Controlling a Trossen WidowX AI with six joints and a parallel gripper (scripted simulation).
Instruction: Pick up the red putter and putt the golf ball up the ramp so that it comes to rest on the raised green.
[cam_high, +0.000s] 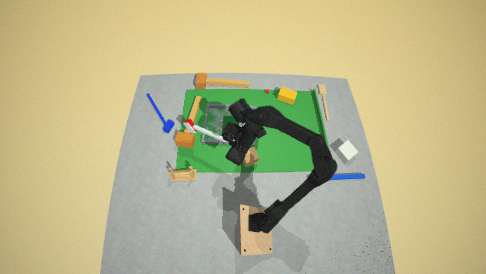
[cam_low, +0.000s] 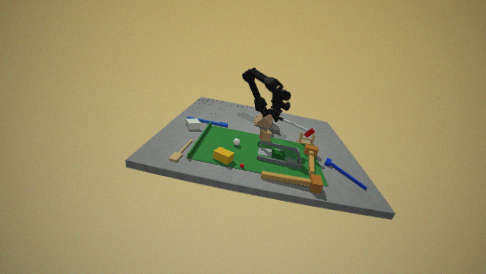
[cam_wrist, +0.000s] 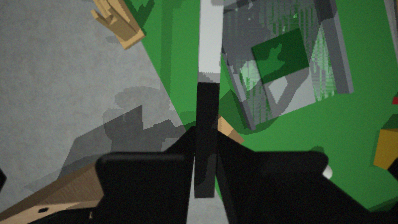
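Now: the wooden cube 11 cm below my gripper tip, 5 cm to the right of it and 2 cm ahead of it. The rest, counted from my gripper tip: red putter: 11 cm to the left, 5 cm ahead, 2 cm above; then white golf ball: 22 cm to the right, 19 cm ahead, 11 cm below; then wooden stand: 24 cm to the left, 10 cm below, 8 cm behind.
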